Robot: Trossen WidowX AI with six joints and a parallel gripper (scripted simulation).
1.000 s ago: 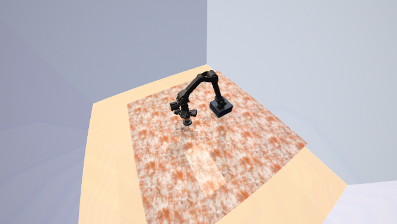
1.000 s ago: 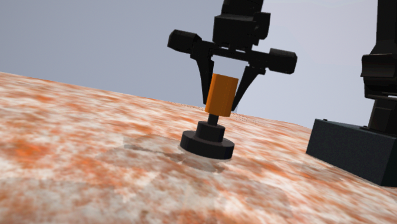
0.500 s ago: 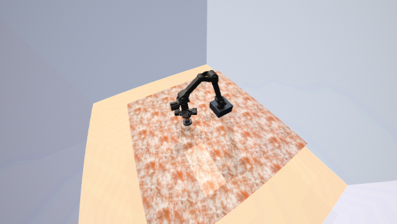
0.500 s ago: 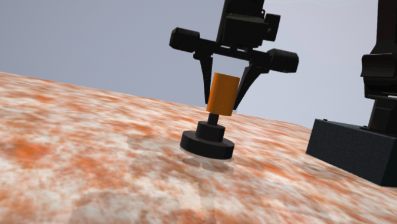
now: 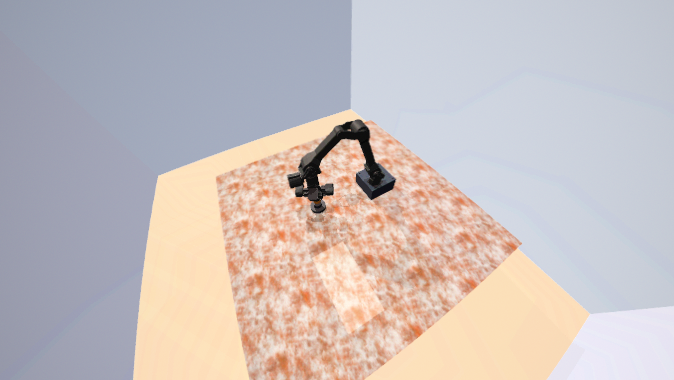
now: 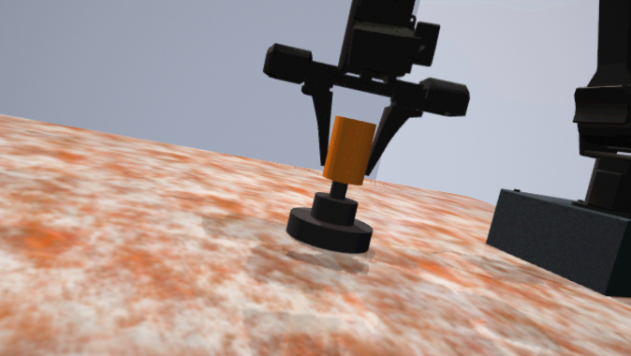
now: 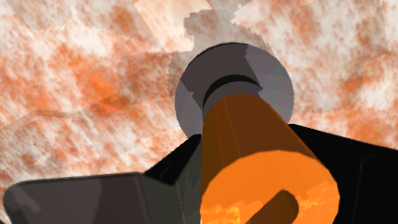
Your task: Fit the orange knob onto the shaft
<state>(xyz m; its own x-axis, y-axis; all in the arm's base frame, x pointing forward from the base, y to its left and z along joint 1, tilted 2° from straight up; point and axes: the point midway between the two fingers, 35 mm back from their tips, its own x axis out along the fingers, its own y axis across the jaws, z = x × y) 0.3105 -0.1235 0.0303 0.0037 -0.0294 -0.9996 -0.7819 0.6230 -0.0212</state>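
The orange knob is 2 cm above my gripper tip. From my gripper tip the other things lie so: pedestal: 4 cm below.
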